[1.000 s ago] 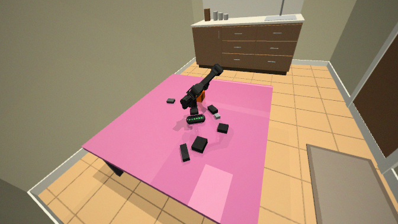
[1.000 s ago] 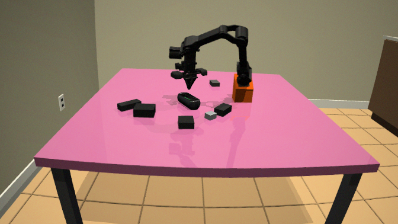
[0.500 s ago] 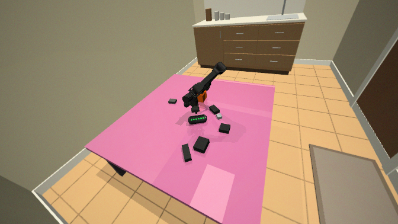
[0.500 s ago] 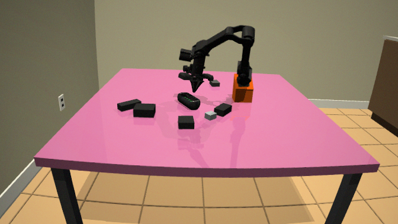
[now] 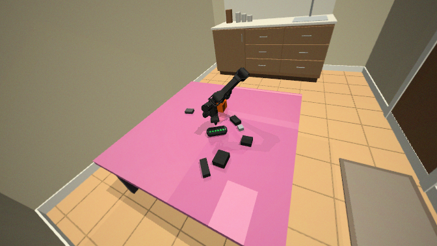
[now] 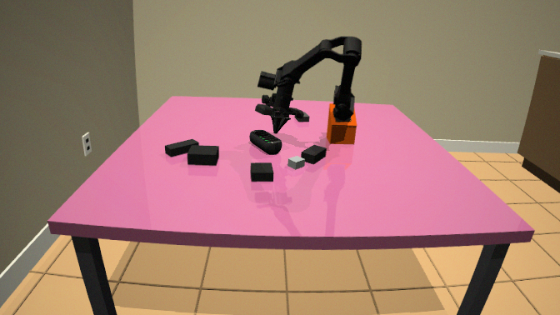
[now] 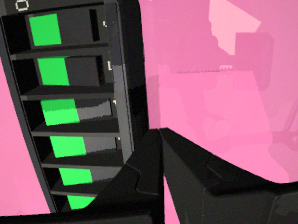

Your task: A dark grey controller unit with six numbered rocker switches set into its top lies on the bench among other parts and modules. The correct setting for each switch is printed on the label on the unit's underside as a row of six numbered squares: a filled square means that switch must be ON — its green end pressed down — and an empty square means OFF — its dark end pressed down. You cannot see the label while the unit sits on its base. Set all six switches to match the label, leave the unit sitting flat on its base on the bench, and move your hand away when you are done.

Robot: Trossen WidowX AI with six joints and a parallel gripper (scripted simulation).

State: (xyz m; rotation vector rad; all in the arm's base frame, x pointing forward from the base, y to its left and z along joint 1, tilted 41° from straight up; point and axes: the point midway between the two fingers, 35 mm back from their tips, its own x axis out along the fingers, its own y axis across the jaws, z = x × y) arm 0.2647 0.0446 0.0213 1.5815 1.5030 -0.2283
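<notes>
Now: the small grey cube 5 cm behind my gripper tip, 18 cm to the left of it and 4 cm below it. The rest, counted from my gripper tip: long dark bar: 34 cm ahead, 5 cm to the left, 4 cm below.
</notes>
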